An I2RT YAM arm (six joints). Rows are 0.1 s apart.
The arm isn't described. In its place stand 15 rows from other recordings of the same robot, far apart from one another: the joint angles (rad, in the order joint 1, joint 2, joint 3, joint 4, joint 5, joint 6), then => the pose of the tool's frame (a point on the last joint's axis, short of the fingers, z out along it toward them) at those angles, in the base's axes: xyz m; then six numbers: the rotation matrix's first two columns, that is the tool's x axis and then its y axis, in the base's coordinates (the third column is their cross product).
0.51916 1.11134 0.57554 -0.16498 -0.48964 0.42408 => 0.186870, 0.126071, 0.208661, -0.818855, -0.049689, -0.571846, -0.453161, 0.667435, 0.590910
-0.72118 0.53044 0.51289 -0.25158 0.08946 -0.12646 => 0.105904, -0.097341, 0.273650, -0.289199, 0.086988, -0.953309, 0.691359, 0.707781, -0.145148
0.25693 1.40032 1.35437 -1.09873 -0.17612 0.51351 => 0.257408, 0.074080, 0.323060, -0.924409, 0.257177, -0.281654, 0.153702, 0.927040, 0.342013
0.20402 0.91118 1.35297 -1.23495 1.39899 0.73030 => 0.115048, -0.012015, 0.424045, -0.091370, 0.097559, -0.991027, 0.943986, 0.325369, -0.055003
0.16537 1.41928 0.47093 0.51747 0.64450 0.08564 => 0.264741, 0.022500, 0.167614, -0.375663, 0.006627, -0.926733, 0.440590, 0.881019, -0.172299
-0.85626 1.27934 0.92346 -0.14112 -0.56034 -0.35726 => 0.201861, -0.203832, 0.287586, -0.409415, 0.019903, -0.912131, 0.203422, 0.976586, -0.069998
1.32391 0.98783 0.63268 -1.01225 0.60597 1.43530 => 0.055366, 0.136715, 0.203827, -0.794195, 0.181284, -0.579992, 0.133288, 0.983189, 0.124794
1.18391 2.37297 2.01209 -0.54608 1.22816 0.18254 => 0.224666, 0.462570, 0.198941, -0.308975, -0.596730, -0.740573, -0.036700, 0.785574, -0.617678
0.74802 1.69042 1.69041 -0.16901 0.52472 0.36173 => 0.305214, 0.258881, 0.417981, -0.195550, 0.236374, -0.951781, -0.168374, 0.948015, 0.270032
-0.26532 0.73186 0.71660 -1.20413 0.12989 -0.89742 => 0.102154, -0.032536, 0.243555, -0.801918, -0.585340, -0.119600, -0.519287, 0.781902, -0.344922
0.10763 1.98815 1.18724 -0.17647 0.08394 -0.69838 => 0.399836, 0.040199, 0.129939, -0.592415, -0.708452, -0.383588, -0.576250, 0.705368, -0.412786
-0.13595 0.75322 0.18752 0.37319 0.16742 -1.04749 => 0.171088, -0.029391, 0.192533, -0.350848, -0.814021, -0.462900, -0.016420, 0.499594, -0.866104
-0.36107 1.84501 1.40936 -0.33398 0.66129 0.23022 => 0.377940, -0.166089, 0.247599, -0.476048, 0.372269, -0.796740, 0.821729, 0.511034, -0.252203
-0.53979 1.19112 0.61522 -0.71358 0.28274 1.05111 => 0.158180, -0.106350, 0.171665, 0.076804, 0.925650, -0.370504, 0.993390, -0.039250, 0.107866
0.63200 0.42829 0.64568 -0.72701 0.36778 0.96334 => 0.088029, 0.048590, 0.282268, -0.469373, 0.605947, -0.642275, 0.153096, 0.772208, 0.616649
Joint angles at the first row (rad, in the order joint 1, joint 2, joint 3, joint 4, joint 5, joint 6):
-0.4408 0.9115 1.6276 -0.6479 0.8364 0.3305
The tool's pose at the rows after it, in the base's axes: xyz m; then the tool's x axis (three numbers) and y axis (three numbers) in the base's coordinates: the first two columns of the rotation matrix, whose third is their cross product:
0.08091, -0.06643, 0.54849, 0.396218, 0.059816, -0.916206, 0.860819, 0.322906, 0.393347
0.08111, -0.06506, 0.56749, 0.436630, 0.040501, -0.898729, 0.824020, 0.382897, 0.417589
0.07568, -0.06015, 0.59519, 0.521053, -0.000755, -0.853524, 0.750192, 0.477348, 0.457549
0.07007, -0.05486, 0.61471, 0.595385, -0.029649, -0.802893, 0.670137, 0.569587, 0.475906
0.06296, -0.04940, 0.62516, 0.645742, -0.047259, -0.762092, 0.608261, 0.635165, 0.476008
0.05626, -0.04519, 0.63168, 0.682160, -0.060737, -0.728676, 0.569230, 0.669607, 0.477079
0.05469, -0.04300, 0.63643, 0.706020, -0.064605, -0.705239, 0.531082, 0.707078, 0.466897
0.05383, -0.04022, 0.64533, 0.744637, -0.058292, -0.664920, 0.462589, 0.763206, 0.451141
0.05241, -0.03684, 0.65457, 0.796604, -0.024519, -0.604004, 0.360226, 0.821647, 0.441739
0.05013, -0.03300, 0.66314, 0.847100, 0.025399, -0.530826, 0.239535, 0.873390, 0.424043
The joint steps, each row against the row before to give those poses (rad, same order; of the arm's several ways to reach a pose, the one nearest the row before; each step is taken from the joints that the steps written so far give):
0.0000 0.0301 0.0625 0.0095 -0.0355 -0.0042
0.0000 0.0390 0.0813 0.0313 -0.0523 -0.0171
0.0000 0.0401 0.1042 0.0759 -0.0786 -0.0225
-0.0001 0.0209 0.0606 0.0824 -0.0832 -0.0103
0.0000 -0.0022 0.0199 0.0637 -0.0629 -0.0042
0.0000 -0.0054 0.0106 0.0442 -0.0305 -0.0007
0.0001 0.0023 0.0057 0.0397 -0.0412 0.0018
0.0001 0.0160 0.0256 0.0534 -0.0659 0.0168
0.0000 0.0160 0.0236 0.0661 -0.0732 0.0503
-0.0002 0.0126 0.0145 0.0827 -0.0734 0.0665

